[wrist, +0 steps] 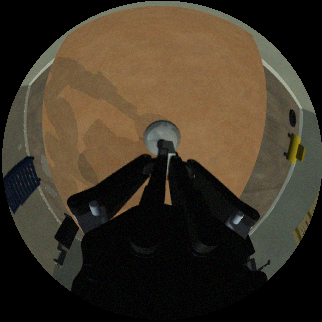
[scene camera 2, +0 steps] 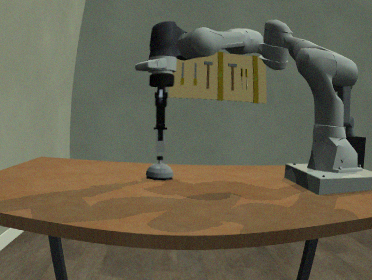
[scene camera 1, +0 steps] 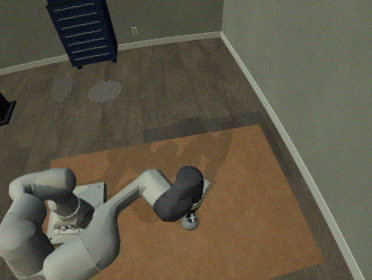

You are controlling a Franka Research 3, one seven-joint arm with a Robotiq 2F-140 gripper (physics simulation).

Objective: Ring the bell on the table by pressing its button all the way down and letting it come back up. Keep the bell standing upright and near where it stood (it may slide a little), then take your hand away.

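Observation:
The grey domed bell (scene camera 1: 190, 224) (scene camera 2: 159, 173) (wrist: 161, 130) stands upright on the orange-brown table (scene camera 1: 250, 200) (scene camera 2: 90, 220) (wrist: 200, 60). Its small black button (scene camera 2: 160, 158) sits on top in scene camera 2. My gripper (scene camera 1: 192, 217) (scene camera 2: 160, 149) (wrist: 166, 147) points straight down over the bell, its fingers shut with nothing between them. In scene camera 2 the fingertips are right above the button, touching it or very close to it; I cannot tell which. In the wrist view the fingertips cover the button and the near edge of the dome.
The arm's base (scene camera 1: 93, 194) (scene camera 2: 320, 182) stands on the table, to the right in scene camera 2. A blue drawer cabinet (scene camera 1: 86, 32) (wrist: 21, 183) stands on the floor away from the table. A tool board (scene camera 2: 195, 90) hangs on the wall behind.

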